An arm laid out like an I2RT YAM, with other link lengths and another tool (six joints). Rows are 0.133 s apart.
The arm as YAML. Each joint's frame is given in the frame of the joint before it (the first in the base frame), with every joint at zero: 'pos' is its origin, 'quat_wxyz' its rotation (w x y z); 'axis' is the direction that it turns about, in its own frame. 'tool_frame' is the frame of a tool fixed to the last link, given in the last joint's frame.
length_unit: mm
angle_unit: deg
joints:
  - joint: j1
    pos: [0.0, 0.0, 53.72]
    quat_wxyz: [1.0, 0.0, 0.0, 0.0]
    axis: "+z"
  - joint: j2
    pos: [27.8, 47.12, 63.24]
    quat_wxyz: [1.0, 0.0, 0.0, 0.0]
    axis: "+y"
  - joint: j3
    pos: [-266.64, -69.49, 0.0]
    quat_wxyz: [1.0, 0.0, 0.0, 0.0]
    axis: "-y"
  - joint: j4
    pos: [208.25, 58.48, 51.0]
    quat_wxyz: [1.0, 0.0, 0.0, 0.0]
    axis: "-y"
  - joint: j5
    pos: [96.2, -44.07, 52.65]
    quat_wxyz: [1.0, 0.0, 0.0, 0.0]
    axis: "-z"
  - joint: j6
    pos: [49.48, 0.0, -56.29]
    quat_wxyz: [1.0, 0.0, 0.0, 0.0]
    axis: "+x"
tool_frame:
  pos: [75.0, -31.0, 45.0]
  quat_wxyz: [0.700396, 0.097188, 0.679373, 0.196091]
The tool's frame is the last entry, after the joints.
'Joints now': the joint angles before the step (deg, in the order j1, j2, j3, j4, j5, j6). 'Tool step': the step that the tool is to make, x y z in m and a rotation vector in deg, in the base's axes. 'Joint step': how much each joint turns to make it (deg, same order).
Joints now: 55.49 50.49 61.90 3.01 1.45 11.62
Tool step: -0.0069 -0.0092 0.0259 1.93 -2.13 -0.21
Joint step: 0.02 0.25 4.70 -1.64 0.04 -0.70
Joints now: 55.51 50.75 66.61 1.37 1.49 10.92
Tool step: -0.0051 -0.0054 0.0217 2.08 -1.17 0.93
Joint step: -0.12 0.85 4.35 -1.14 -0.93 0.54
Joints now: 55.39 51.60 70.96 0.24 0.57 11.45
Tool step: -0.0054 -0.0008 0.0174 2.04 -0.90 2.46
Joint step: 0.05 1.03 3.38 -0.15 -2.10 1.24
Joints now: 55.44 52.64 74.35 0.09 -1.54 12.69
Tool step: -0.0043 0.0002 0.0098 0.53 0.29 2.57
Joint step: -0.10 0.61 3.07 -2.12 -2.27 1.50
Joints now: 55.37 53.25 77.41 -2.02 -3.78 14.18
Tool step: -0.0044 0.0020 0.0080 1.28 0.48 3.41
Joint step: 0.07 0.59 1.95 -0.38 -2.66 2.33
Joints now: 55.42 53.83 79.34 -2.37 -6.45 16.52
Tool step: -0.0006 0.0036 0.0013 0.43 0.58 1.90
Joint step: 0.04 0.49 0.47 0.22 -1.43 1.41
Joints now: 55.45 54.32 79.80 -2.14 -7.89 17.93
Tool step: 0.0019 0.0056 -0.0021 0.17 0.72 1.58
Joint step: -0.14 0.61 -0.36 0.90 -1.31 1.33
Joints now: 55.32 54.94 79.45 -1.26 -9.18 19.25
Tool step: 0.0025 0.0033 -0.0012 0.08 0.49 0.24
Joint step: 0.00 0.57 -0.08 0.52 -0.04 0.51
